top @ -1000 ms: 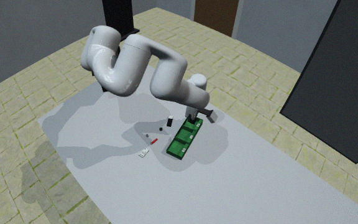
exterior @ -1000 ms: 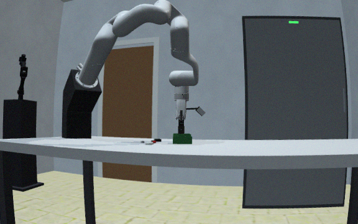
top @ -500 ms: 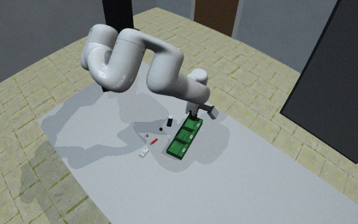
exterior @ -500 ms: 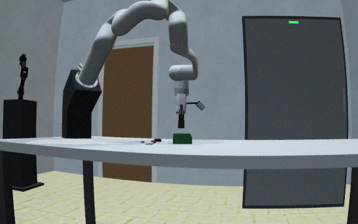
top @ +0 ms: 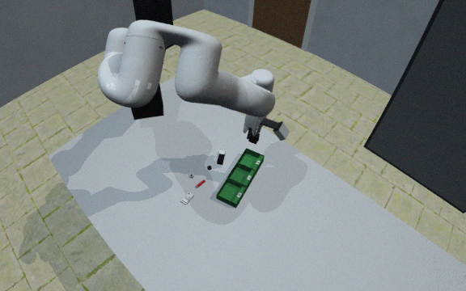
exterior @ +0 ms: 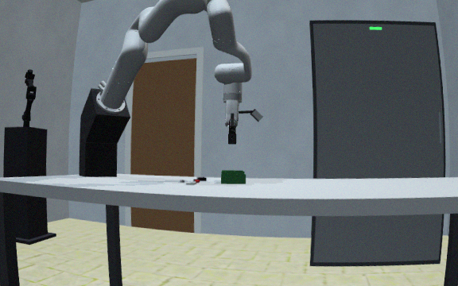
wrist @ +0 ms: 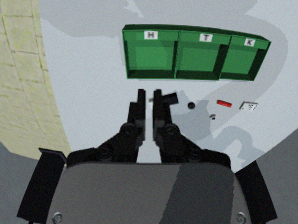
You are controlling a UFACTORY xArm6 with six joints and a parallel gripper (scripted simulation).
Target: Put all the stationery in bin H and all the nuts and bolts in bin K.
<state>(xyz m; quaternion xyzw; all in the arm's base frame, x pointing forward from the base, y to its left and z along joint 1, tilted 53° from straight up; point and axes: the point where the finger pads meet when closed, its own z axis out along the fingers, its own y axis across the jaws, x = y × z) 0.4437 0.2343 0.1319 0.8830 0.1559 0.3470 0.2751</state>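
Now: the black nut 120 mm behind my hand, 120 mm to the right of it and 160 mm below it. The rest, counted from my hand: red stick (100 mm behind, 200 mm to the right, 160 mm below); green three-compartment bin (10 mm ahead, 80 mm to the right, 150 mm below); white domino (100 mm behind, 280 mm to the right, 160 mm below).
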